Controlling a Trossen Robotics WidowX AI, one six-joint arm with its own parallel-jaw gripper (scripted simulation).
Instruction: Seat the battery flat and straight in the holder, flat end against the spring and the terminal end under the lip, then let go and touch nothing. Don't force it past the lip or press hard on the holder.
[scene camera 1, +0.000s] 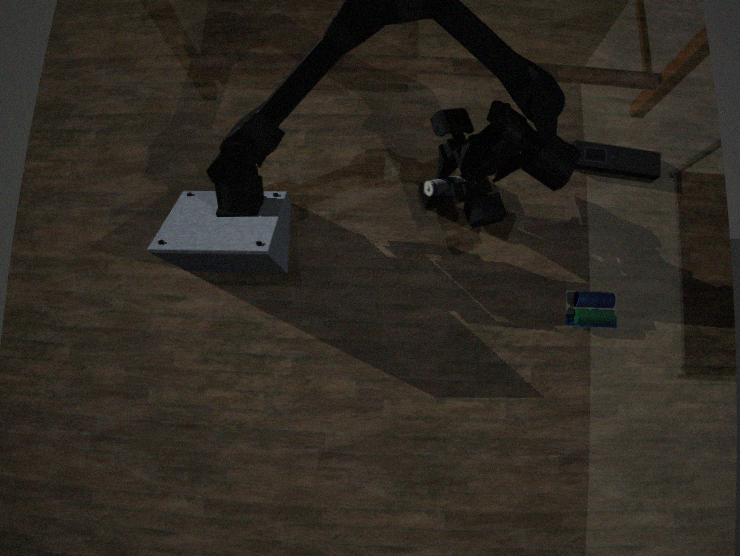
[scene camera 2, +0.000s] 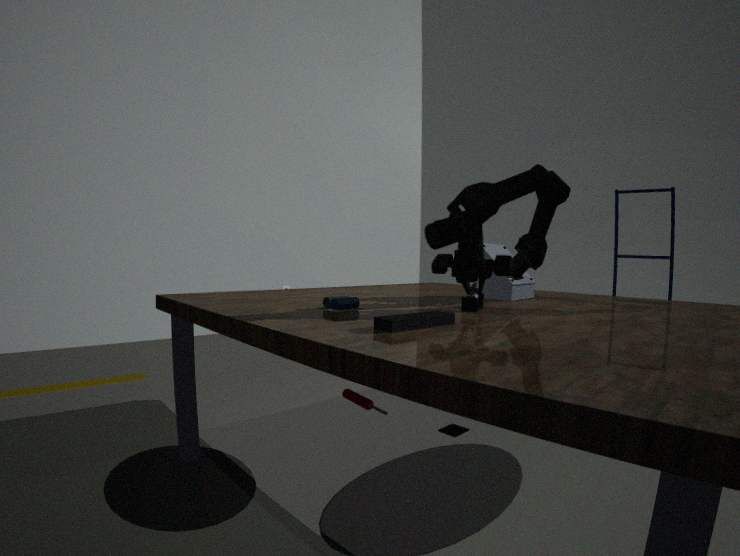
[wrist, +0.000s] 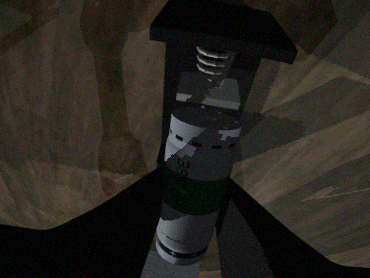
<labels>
my gripper: scene camera 1 441, 188; scene camera 2; wrist
same spot on my gripper: (wrist: 121, 230) = (scene camera 2: 479, 281)
</labels>
